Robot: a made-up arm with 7 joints. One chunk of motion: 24 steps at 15 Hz.
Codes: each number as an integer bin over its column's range. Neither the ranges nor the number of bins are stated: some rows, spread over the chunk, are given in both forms.
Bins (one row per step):
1: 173 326 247 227 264 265
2: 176 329 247 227 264 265
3: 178 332 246 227 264 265
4: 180 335 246 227 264 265
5: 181 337 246 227 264 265
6: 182 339 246 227 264 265
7: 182 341 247 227 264 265
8: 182 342 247 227 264 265
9: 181 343 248 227 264 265
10: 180 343 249 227 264 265
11: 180 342 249 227 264 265
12: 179 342 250 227 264 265
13: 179 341 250 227 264 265
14: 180 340 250 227 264 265
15: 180 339 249 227 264 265
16: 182 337 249 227 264 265
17: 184 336 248 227 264 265
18: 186 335 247 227 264 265
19: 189 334 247 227 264 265
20: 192 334 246 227 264 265
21: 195 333 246 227 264 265
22: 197 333 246 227 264 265
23: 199 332 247 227 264 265
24: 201 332 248 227 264 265
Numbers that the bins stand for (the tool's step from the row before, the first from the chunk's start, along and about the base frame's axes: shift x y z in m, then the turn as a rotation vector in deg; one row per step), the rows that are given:
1: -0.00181 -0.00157 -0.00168 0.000 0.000 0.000
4: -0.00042 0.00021 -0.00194 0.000 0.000 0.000
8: -0.00003 0.00160 -0.00168 0.000 0.000 0.000
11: -0.00042 0.00160 -0.00117 0.000 0.000 0.000
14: -0.00042 0.00120 -0.00091 0.000 0.000 0.000
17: 0.00037 0.00041 -0.00142 0.000 0.000 0.000
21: 0.00254 -0.00018 -0.00194 0.000 0.000 0.000
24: 0.00373 -0.00038 -0.00142 0.000 0.000 0.000
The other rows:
2: -0.00121 -0.00097 -0.00168 0.000 0.000 0.000
3: -0.00082 -0.00038 -0.00194 0.000 0.000 0.000
5: -0.00023 0.00061 -0.00194 0.000 0.000 0.000
6: -0.00003 0.00100 -0.00194 0.000 0.000 0.000
7: -0.00003 0.00140 -0.00168 0.000 0.000 0.000
9: -0.00023 0.00179 -0.00142 0.000 0.000 0.000
10: -0.00042 0.00179 -0.00117 0.000 0.000 0.000
12: -0.00062 0.00160 -0.00091 0.000 0.000 0.000
13: -0.00062 0.00140 -0.00091 0.000 0.000 0.000
15: -0.00042 0.00100 -0.00117 0.000 0.000 0.000
16: -0.00003 0.00061 -0.00117 0.000 0.000 0.000
18: 0.00076 0.00021 -0.00168 0.000 0.000 0.000
19: 0.00136 0.00002 -0.00168 0.000 0.000 0.000
20: 0.00195 0.00002 -0.00194 0.000 0.000 0.000
22: 0.00294 -0.00018 -0.00194 0.000 0.000 0.000
23: 0.00333 -0.00038 -0.00168 0.000 0.000 0.000

